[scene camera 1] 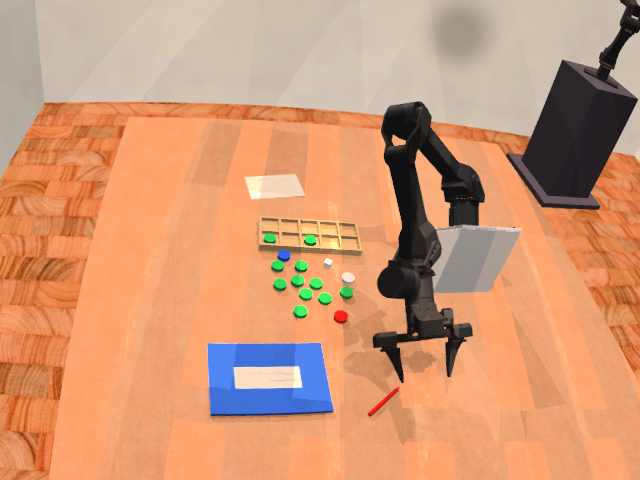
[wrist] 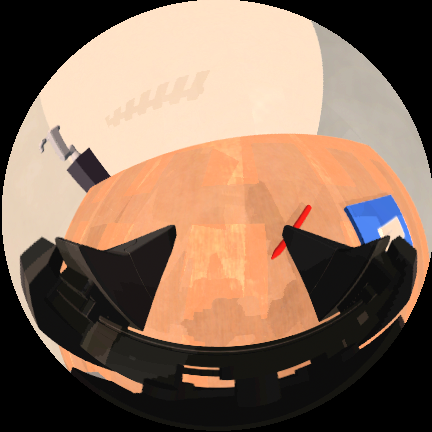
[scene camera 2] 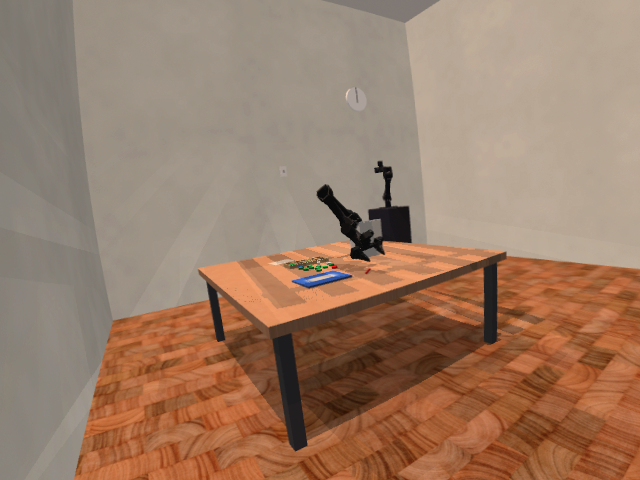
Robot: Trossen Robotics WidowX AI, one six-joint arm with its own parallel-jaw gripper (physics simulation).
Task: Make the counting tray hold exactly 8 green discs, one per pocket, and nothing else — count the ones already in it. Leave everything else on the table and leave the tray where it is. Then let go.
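Observation:
The tan counting tray (scene camera 1: 310, 252) has two rows of five pockets. In scene camera 1, a green disc (scene camera 1: 269, 238) lies in the front row's leftmost pocket and another green disc (scene camera 1: 310, 240) in its middle pocket; the other pockets look empty. Several loose green discs (scene camera 1: 306, 293) (scene camera 1: 277, 265) (scene camera 1: 300, 311) (scene camera 1: 346, 292) lie on the table in front of the tray. My gripper (scene camera 1: 425, 379) (scene camera 2: 377, 257) (wrist: 230, 230) is open and empty, above the table to the right of the discs. The tray and discs do not show clearly in the wrist view.
A blue disc (scene camera 1: 283, 255), white cube (scene camera 1: 327, 263), white disc (scene camera 1: 347, 278) and red disc (scene camera 1: 340, 316) lie near the green discs. A blue folder (scene camera 1: 222, 400) (scene camera 2: 322, 279) (wrist: 360, 220) and red pencil (scene camera 1: 383, 401) (wrist: 302, 217) are in front. A paper sheet (scene camera 1: 273, 186) lies behind; a grey panel (scene camera 1: 473, 260) stands right.

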